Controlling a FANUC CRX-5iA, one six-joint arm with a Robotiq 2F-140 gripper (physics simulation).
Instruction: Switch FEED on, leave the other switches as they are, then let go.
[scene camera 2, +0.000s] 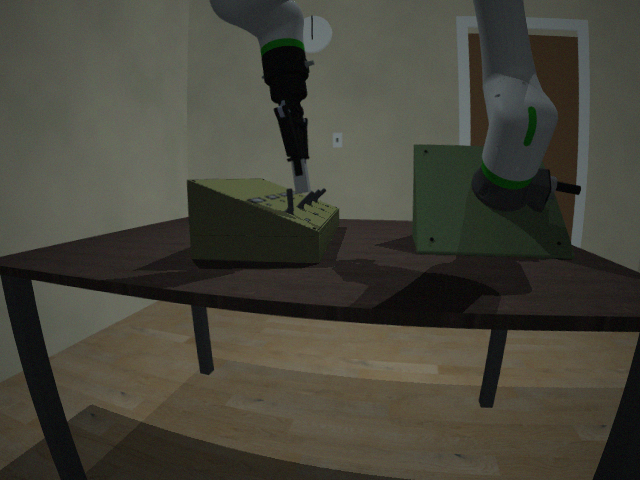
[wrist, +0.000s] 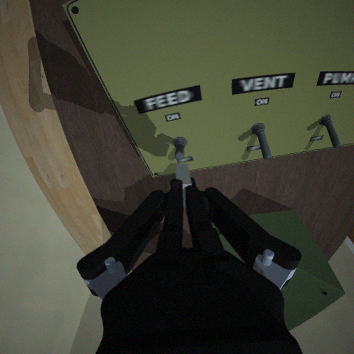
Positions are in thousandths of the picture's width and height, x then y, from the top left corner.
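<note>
My gripper is there in scene camera 2 (scene camera 2: 474, 401), and the wrist view has my gripper too (wrist: 513, 487). Both of those views also show me a sloped green switch box (scene camera 2: 359, 457) (wrist: 595, 233).
</note>
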